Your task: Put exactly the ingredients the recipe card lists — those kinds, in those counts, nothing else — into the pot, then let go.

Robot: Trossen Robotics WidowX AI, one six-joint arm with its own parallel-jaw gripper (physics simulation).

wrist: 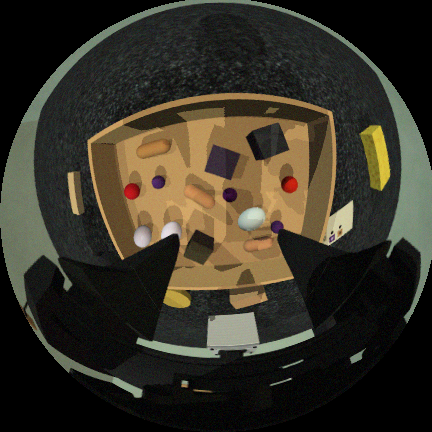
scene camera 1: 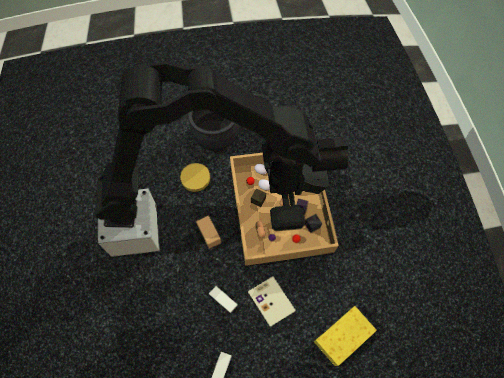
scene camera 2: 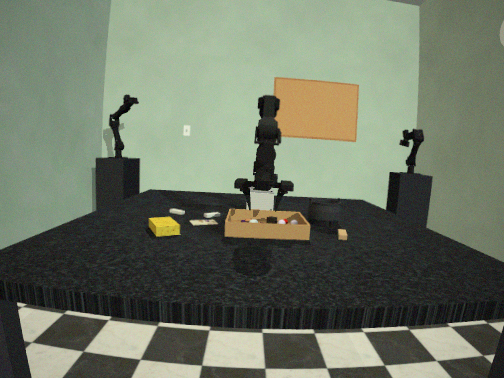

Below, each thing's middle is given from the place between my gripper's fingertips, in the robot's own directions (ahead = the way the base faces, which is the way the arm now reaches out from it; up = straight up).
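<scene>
Offsets taken from my hand: dark pot (scene camera 2: 322, 212), 22 cm to the left, 15 cm behind, 1 cm below; dark olive cube (wrist: 200, 245), 3 cm to the left, 4 cm behind, 4 cm below; wooden tray (scene camera 1: 256, 250), 4 cm below, 1 cm to the left, 1 cm ahead.
</scene>
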